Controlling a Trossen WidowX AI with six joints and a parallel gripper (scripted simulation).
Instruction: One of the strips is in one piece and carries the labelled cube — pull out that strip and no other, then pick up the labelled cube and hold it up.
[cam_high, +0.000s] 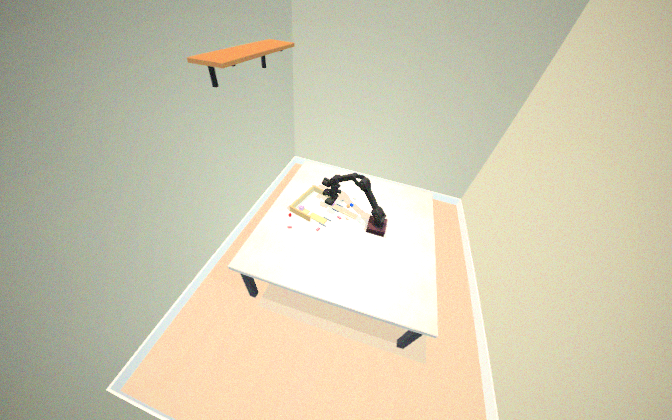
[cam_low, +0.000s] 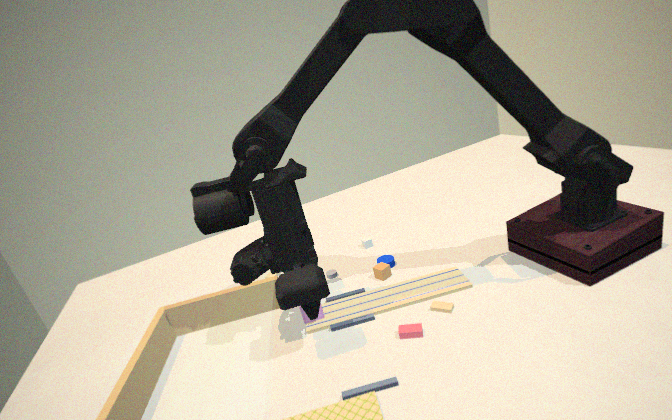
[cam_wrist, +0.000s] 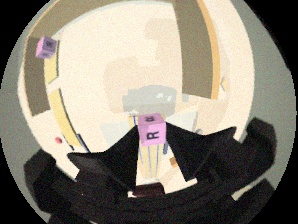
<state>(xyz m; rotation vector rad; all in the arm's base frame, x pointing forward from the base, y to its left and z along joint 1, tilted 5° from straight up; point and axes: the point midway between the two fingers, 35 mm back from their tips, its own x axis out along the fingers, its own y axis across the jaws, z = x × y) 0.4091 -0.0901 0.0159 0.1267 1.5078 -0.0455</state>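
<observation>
Now: the orange cube 130 mm behind my gripper tip and 40 mm to the right of it. The rest, counted from my gripper tip: blue disc 150 mm behind, 70 mm to the right, 10 mm below.
</observation>
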